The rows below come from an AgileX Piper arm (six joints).
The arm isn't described. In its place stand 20 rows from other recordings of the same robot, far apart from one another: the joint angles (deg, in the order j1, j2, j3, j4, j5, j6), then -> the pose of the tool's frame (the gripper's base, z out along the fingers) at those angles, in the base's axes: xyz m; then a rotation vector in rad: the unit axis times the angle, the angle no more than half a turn.
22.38 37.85 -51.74 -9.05 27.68 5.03 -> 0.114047, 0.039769, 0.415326, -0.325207, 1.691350, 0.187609
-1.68 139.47 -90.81 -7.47 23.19 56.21 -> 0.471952, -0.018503, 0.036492, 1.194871, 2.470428, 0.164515
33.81 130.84 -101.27 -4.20 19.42 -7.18 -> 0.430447, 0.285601, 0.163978, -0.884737, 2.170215, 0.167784
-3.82 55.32 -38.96 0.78 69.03 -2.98 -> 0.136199, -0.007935, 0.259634, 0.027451, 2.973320, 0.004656
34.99 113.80 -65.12 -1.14 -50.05 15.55 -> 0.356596, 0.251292, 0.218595, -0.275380, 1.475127, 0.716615
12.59 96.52 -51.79 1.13 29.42 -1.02 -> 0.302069, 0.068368, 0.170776, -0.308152, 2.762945, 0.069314
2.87 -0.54 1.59 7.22 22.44 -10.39 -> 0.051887, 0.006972, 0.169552, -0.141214, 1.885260, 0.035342
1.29 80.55 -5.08 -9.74 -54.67 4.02 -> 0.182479, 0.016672, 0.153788, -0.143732, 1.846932, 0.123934
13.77 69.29 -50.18 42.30 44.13 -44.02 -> 0.219758, 0.097761, 0.299609, -0.721468, 2.284484, 0.615529
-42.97 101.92 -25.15 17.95 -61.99 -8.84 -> 0.189015, -0.209913, 0.143357, 0.853419, 1.610967, -0.782838
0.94 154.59 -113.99 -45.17 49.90 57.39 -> 0.508157, -0.041035, 0.007166, 0.646428, 2.612857, -0.698621
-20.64 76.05 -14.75 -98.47 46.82 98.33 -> 0.135467, -0.121163, 0.163572, 0.722884, 2.253841, -1.166012
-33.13 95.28 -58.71 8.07 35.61 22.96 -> 0.276352, -0.171476, 0.204656, 1.402650, 2.347954, 0.094391
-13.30 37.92 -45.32 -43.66 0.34 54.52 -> 0.126524, -0.030292, 0.421471, 0.287749, 1.328020, -0.038599
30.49 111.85 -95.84 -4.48 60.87 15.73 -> 0.364745, 0.207560, 0.258167, -0.400335, 2.792345, 0.079983
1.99 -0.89 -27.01 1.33 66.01 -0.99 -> -0.008218, 0.001645, 0.262177, -0.058074, 2.147953, 0.038434
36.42 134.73 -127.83 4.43 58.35 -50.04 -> 0.417041, 0.315130, 0.231315, -1.770601, 1.927661, 0.017153
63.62 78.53 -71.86 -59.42 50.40 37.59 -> 0.182893, 0.232901, 0.384742, -0.845159, 1.810778, -0.181437
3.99 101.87 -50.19 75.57 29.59 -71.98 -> 0.326206, 0.066376, 0.158806, -0.253118, 2.469142, 0.667066
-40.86 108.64 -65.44 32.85 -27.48 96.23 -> 0.304829, -0.293796, 0.218234, 1.895400, 0.031047, 0.810075
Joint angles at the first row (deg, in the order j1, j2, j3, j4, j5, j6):
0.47, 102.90, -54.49, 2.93, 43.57, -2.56
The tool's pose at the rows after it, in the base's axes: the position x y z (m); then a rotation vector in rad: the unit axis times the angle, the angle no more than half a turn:
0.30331, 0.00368, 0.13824, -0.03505, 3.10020, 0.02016
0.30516, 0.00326, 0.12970, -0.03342, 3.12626, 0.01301
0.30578, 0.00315, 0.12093, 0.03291, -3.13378, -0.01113
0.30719, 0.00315, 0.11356, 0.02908, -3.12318, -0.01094
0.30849, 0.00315, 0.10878, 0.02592, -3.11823, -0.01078
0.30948, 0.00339, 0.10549, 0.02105, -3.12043, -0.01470
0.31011, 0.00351, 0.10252, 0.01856, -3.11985, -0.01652
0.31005, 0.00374, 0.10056, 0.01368, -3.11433, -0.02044
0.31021, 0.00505, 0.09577, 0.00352, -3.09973, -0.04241
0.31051, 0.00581, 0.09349, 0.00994, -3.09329, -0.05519
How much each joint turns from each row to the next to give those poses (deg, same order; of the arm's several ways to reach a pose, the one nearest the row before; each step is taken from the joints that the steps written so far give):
0.00, 0.82, -0.04, -1.84, -0.11, 0.96
0.00, 1.82, -0.34, -0.39, 0.00, 0.34
0.00, 1.65, 0.00, -0.11, -0.34, 0.09
0.00, 1.43, -0.09, 0.00, -0.74, 0.13
0.00, 0.96, -0.13, 0.00, -0.54, 0.11
0.00, 0.61, 0.00, 0.23, -0.73, 0.00
0.00, 0.54, 0.00, 0.12, -0.51, 0.00
0.00, 0.37, 0.00, 0.23, -0.05, 0.00
0.00, 0.95, -0.12, 1.27, 0.00, -0.62
0.00, 0.48, -0.11, 0.72, 0.00, -0.80

